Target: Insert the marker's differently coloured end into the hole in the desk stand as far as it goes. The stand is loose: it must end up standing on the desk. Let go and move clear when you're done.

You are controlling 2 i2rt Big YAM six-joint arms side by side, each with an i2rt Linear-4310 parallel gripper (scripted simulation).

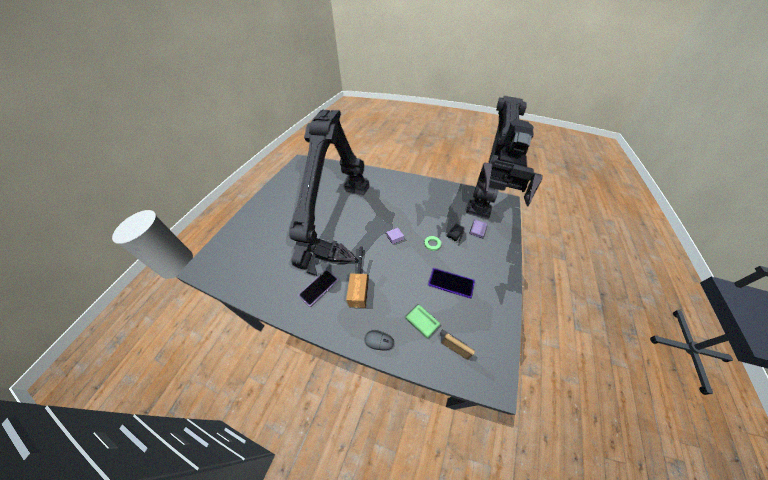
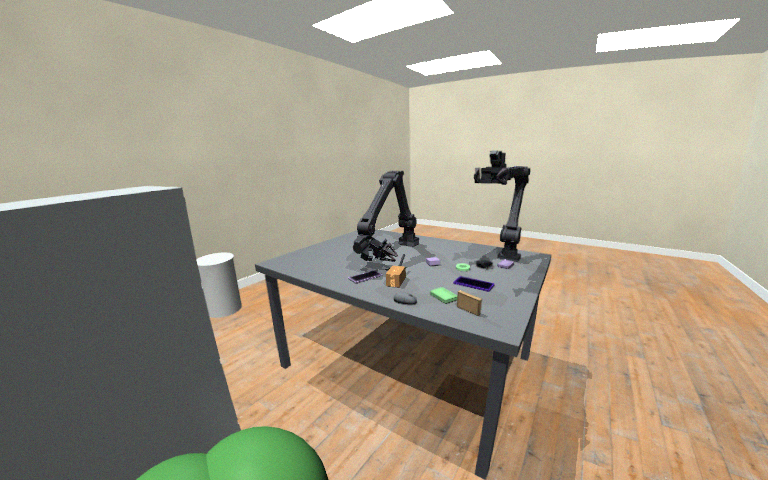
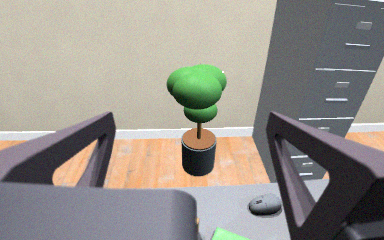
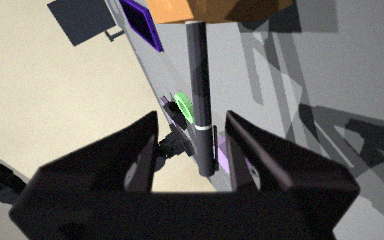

Scene:
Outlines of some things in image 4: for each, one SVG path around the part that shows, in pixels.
The right gripper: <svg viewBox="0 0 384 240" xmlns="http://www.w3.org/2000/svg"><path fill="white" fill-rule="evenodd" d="M360 186L346 166L259 128L237 113L227 110L225 140L232 191L149 192L152 191L159 136L157 111L151 111L117 132L38 167L8 215L29 240L337 240L332 230L358 197ZM138 158L133 176L125 190L126 174ZM245 156L259 175L260 189L258 189L251 176Z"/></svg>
A dark marker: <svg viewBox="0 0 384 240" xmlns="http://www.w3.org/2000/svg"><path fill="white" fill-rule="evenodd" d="M185 21L198 168L200 176L211 177L215 171L219 171L216 125L213 125L212 129L206 21Z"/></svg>

